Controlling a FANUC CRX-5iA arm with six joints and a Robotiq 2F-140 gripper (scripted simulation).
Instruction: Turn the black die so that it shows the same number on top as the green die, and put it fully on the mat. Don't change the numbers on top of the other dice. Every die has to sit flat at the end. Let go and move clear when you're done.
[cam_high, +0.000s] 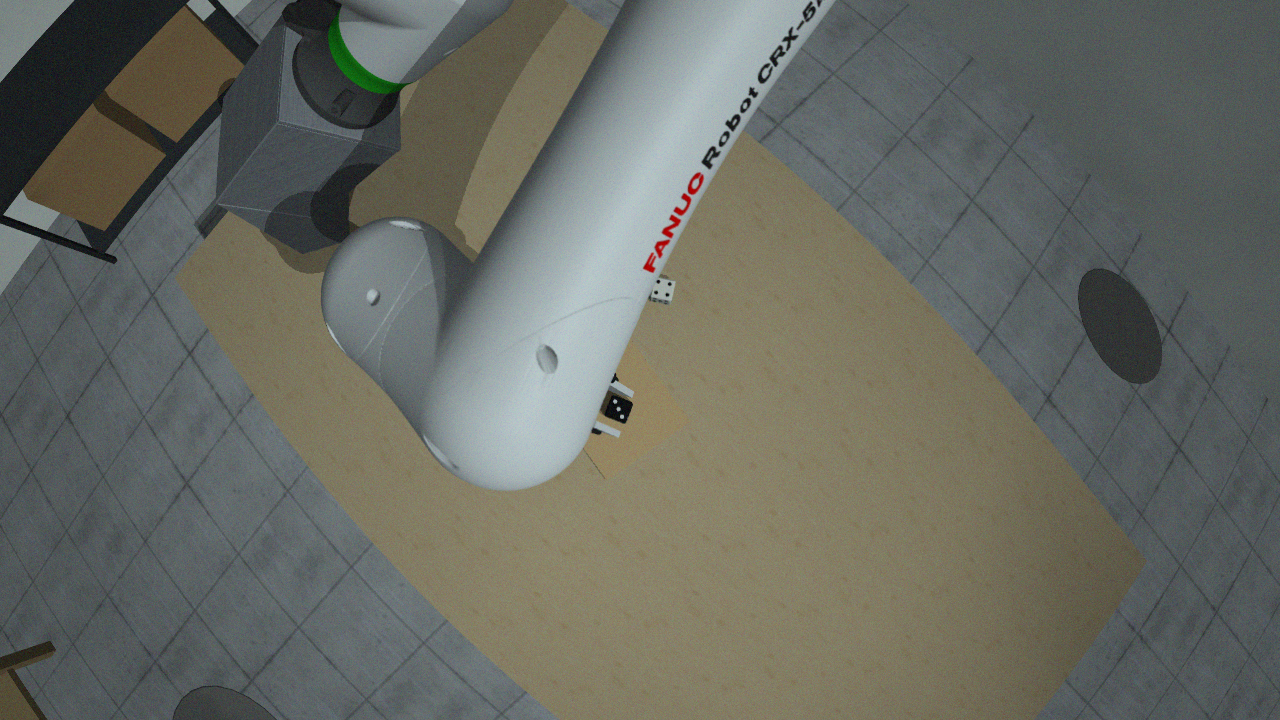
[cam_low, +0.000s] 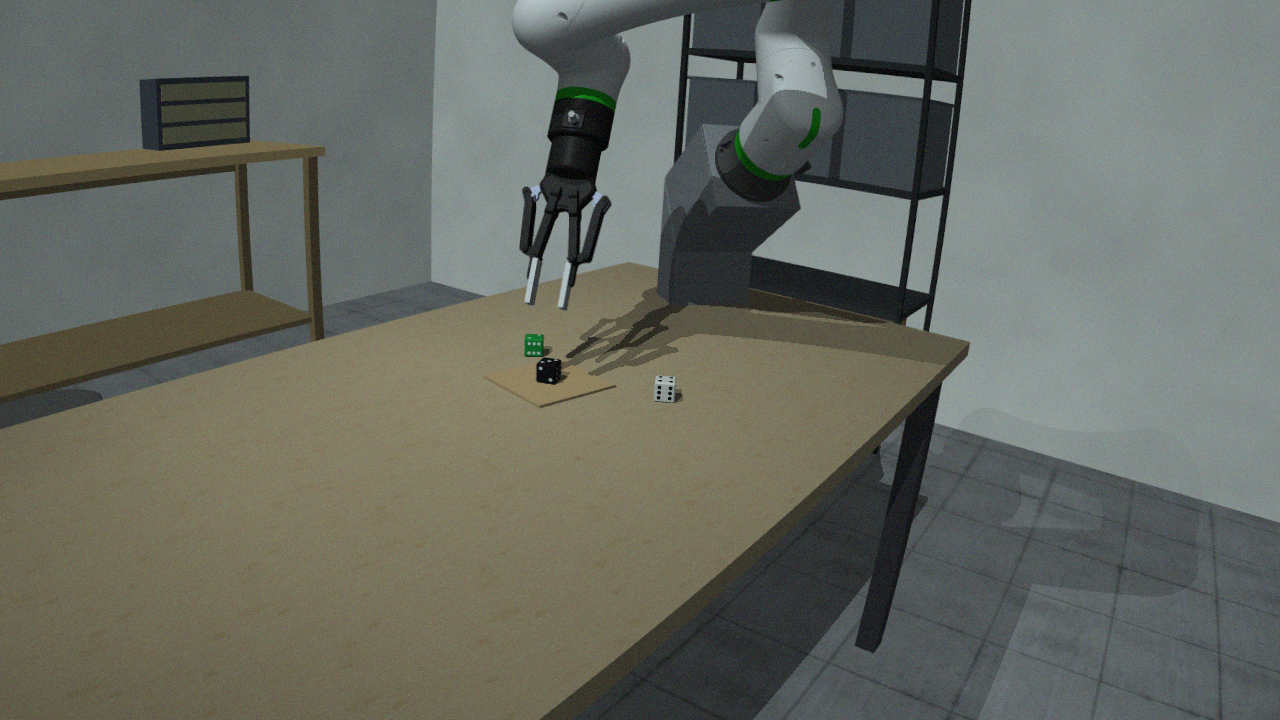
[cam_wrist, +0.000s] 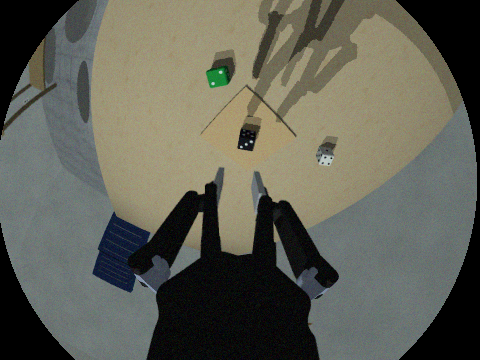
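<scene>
The black die lies 13 cm below my hand and 1 cm to the left of it. Also, from my hand: white die (14 cm to the left, 13 cm below, 12 cm behind); then green die (13 cm below, 11 cm to the right, 4 cm behind); then tan mat (14 cm below, 1 cm to the left).
</scene>
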